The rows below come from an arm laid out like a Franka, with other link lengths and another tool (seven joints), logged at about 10 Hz.
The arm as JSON. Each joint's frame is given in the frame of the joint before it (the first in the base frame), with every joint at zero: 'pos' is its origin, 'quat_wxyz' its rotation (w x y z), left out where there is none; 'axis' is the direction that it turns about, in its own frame. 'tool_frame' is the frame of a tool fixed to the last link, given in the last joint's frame.
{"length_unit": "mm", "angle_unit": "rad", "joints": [
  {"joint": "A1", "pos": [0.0, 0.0, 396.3], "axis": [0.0, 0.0, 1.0]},
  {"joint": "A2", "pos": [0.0, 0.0, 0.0], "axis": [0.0, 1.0, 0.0]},
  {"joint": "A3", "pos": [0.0, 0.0, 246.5], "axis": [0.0, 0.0, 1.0]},
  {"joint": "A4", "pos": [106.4, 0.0, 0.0], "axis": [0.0, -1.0, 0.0]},
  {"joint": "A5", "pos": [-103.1, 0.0, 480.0], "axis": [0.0, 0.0, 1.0]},
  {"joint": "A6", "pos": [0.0, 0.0, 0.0], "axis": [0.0, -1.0, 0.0]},
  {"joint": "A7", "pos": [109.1, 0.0, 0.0], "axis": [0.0, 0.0, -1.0]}
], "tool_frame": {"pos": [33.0, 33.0, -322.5], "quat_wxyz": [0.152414, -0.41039, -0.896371, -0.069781]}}
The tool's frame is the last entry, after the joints.
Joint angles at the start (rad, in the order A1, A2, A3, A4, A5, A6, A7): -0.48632, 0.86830, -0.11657, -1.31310, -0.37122, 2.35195, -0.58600
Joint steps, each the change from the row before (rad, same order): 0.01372, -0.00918, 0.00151, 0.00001, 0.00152, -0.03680, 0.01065; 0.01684, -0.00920, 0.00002, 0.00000, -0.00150, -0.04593, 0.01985; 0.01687, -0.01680, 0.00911, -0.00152, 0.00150, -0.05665, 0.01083; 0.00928, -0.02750, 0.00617, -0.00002, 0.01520, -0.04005, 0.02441
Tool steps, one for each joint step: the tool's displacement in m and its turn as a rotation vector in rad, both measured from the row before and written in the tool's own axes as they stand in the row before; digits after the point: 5 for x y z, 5 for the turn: 0.00690, 0.00746, -0.00479, 0.00356, 0.02233, 0.00298; 0.00925, 0.00721, -0.00354, 0.00767, 0.02934, 0.00974; 0.01280, 0.01236, -0.00870, 0.00476, 0.03348, -0.00160; 0.00557, 0.00540, -0.02018, -0.01926, 0.01294, 0.02612
